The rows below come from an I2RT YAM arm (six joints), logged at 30 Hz.
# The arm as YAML. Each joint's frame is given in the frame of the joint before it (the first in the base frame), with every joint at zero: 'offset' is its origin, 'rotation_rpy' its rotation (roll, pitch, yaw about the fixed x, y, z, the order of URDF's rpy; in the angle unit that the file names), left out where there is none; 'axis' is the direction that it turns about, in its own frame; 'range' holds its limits. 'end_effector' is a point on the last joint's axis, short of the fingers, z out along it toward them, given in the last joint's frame.
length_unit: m
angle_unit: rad
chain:
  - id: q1
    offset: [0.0, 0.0, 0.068]
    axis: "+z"
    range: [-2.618, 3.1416]
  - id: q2
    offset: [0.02, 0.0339, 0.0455]
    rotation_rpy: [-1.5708, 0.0, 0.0]
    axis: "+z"
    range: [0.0, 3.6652]
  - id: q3
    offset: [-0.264, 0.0, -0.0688]
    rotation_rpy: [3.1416, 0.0, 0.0]
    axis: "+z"
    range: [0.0, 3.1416]
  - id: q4
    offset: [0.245, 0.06, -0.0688]
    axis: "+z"
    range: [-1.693, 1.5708]
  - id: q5
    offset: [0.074, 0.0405, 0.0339]
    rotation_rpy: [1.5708, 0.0, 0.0]
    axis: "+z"
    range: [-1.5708, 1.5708]
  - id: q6
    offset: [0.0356, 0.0, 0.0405]
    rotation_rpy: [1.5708, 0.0, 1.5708]
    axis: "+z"
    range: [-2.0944, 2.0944]
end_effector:
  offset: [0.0, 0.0, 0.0]
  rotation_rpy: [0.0, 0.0, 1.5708]
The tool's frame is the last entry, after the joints.
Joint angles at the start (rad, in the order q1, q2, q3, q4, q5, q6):
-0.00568, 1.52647, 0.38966, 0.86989, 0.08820, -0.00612
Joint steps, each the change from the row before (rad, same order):
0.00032, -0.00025, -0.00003, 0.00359, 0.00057, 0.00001
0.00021, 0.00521, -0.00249, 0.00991, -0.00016, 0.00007
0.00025, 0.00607, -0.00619, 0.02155, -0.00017, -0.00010
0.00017, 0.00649, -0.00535, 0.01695, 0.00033, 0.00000
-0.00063, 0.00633, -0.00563, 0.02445, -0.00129, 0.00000
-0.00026, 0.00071, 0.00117, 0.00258, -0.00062, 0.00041
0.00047, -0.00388, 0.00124, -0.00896, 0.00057, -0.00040
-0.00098, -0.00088, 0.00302, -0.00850, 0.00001, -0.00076
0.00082, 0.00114, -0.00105, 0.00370, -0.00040, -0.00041
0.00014, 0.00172, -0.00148, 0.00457, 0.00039, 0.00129
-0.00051, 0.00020, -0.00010, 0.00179, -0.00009, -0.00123
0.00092, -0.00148, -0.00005, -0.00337, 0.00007, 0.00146
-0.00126, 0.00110, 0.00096, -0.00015, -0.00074, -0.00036
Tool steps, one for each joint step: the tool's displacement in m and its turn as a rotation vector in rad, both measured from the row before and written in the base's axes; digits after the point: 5 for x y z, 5 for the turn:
0.00009, 0.00007, 0.00043, -0.00016, -0.00381, -0.00023
-0.00008, 0.00006, -0.00092, 0.00010, -0.00222, 0.00035
-0.00058, 0.00008, -0.00086, -0.00010, -0.00928, 0.00044
-0.00053, 0.00004, -0.00121, -0.00011, -0.00511, -0.00015
-0.00043, -0.00012, -0.00043, 0.00024, -0.01249, 0.00062
0.00036, -0.00005, 0.00040, 0.00052, -0.00308, 0.00025
-0.00008, 0.00011, 0.00033, -0.00050, 0.00388, 0.00001
0.00044, -0.00027, 0.00009, -0.00071, 0.00467, -0.00081
-0.00010, 0.00024, -0.00016, -0.00031, -0.00147, 0.00131
-0.00016, 0.00002, -0.00032, 0.00115, -0.00149, -0.00054
0.00003, -0.00013, 0.00011, -0.00118, -0.00138, -0.00014
-0.00015, 0.00025, 0.00000, 0.00141, 0.00181, 0.00051
0.00025, -0.00032, -0.00005, -0.00017, 0.00032, -0.00046

